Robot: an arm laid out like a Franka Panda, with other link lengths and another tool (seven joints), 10 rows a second.
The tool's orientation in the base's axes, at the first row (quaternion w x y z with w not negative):
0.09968, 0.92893, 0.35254, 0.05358
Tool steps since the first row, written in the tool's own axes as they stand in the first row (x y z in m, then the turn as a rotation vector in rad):
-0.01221, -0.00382, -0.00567, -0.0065, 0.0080, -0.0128
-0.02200, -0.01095, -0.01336, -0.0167, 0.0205, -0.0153
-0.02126, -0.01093, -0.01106, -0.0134, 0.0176, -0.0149
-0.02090, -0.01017, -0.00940, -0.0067, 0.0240, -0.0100
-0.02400, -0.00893, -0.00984, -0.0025, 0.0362, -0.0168
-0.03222, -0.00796, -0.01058, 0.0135, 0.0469, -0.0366
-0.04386, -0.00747, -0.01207, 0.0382, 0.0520, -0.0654
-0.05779, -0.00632, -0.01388, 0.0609, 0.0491, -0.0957
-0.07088, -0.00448, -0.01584, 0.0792, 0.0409, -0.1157
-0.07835, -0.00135, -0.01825, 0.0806, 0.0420, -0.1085
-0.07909, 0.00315, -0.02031, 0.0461, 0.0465, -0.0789
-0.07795, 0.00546, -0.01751, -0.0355, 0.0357, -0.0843
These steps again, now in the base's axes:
-0.01253, -0.00450, 0.00432, -0.0019, -0.0083, 0.0141
-0.02573, -0.00466, 0.00993, -0.0018, -0.0239, 0.0190
-0.02477, -0.00453, 0.00772, -0.0012, -0.0196, 0.0181
-0.02373, -0.00509, 0.00628, 0.0088, -0.0205, 0.0149
-0.02532, -0.00799, 0.00689, 0.0186, -0.0257, 0.0244
-0.03095, -0.01406, 0.00759, 0.0341, -0.0199, 0.0465
-0.03957, -0.02195, 0.00881, 0.0509, -0.0030, 0.0764
-0.04952, -0.03180, 0.01042, 0.0608, 0.0187, 0.1060
-0.05843, -0.04157, 0.01236, 0.0658, 0.0399, 0.1242
-0.06239, -0.04848, 0.01519, 0.0687, 0.0389, 0.1174
-0.06040, -0.05196, 0.01818, 0.0509, 0.0083, 0.0886
-0.05758, -0.05330, 0.01600, -0.0178, -0.0373, 0.0891

